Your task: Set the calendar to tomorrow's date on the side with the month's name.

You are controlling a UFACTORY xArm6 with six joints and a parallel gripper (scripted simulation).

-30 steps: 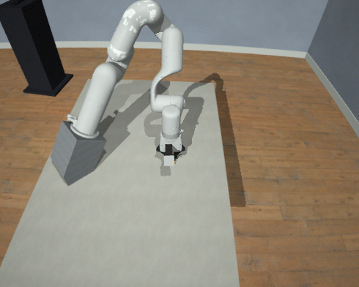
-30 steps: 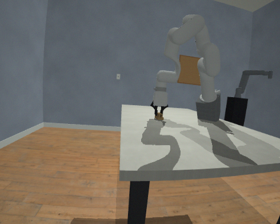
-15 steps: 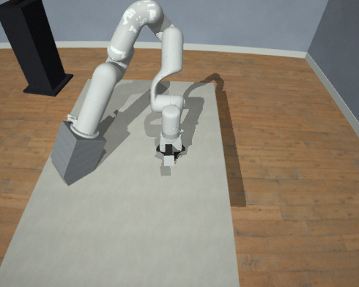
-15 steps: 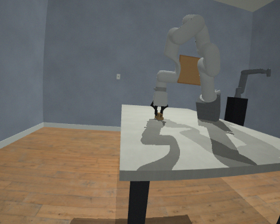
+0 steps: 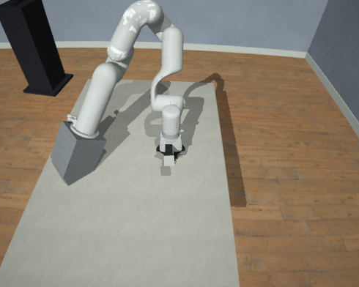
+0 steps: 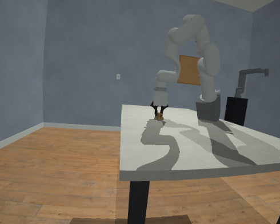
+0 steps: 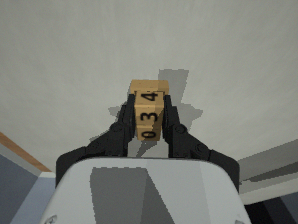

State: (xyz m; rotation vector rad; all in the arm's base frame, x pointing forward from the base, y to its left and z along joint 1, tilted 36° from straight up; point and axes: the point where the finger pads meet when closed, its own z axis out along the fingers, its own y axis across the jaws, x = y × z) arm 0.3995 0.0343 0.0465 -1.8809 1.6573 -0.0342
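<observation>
The wooden digit cube is 1 cm below my hand. From my hand the other things lie so: wooden calendar tray: 3 cm below, 2 cm to the left.
</observation>
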